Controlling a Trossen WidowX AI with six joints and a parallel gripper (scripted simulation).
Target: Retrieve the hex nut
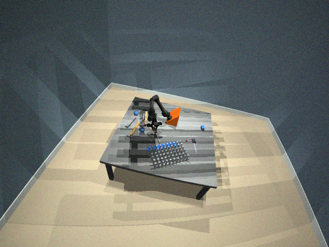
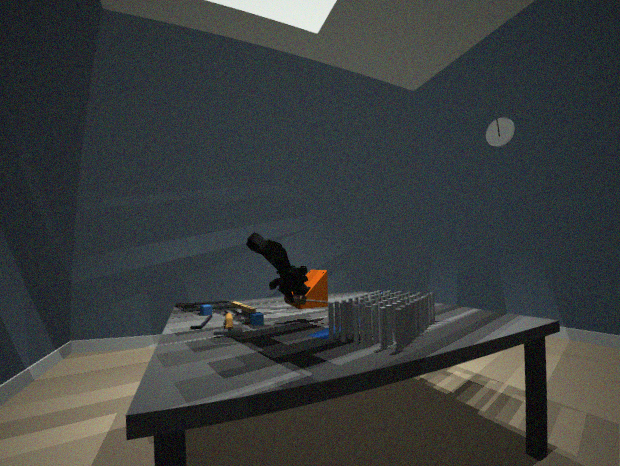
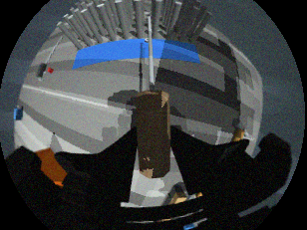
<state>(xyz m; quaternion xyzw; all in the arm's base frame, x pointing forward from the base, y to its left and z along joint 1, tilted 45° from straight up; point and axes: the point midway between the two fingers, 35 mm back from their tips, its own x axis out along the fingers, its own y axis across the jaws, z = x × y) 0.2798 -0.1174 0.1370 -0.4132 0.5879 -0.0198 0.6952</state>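
Now: gripper tip 9 cm short of the hook tool and 5 cm to the right of it. From my gripper tip the other things lie so: blue taped strip (17 cm ahead, 14 cm to the left, 8 cm below); then red thing (43 cm to the left, 7 cm below, 1 cm ahead).
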